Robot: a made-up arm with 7 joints.
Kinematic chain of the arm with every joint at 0, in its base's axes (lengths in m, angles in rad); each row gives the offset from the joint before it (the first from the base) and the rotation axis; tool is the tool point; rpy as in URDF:
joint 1: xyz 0 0 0.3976 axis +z
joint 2: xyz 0 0 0 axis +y
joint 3: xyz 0 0 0.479 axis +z
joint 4: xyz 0.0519 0 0 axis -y
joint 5: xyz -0.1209 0 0.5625 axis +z
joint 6: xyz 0 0 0 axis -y
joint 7: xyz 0.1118 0 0 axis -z
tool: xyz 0 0 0 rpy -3.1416 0 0
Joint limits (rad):
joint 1: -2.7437..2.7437
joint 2: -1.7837..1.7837
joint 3: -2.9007..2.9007
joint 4: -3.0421..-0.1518
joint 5: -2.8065..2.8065
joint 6: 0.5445..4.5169
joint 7: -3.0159..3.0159
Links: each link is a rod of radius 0.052 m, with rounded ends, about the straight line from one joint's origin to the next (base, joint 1, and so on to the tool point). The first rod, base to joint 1, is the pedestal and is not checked.
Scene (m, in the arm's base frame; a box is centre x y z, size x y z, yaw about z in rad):
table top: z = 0
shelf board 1: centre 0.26 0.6 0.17 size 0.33 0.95 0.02 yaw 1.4
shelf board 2: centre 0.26 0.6 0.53 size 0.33 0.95 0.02 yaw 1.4
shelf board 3: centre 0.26 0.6 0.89 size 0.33 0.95 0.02 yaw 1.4
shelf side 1: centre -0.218 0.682 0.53 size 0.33 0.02 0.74 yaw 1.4
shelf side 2: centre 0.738 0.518 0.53 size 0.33 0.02 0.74 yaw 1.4
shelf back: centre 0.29 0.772 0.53 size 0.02 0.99 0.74 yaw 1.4
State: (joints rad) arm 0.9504 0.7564 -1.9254 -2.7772 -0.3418 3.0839 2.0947
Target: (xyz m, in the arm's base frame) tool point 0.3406 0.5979 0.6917
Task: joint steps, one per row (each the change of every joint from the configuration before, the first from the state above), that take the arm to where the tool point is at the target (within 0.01 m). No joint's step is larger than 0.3 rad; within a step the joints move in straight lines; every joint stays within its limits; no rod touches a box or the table.
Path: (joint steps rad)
1: 0.2482 0.0674 0.0189 0.1333 0.0018 0.0398 0.0000
2: 0.2481 0.0674 0.0190 0.1333 0.0018 0.0397 0.0000
3: 0.2482 0.0674 0.0189 0.1333 0.0017 0.0398 0.0000
4: 0.2482 0.0674 0.0190 0.1333 0.0018 0.0398 0.0000
5: 0.2481 0.0674 0.0189 0.1332 0.0018 0.0397 0.0000

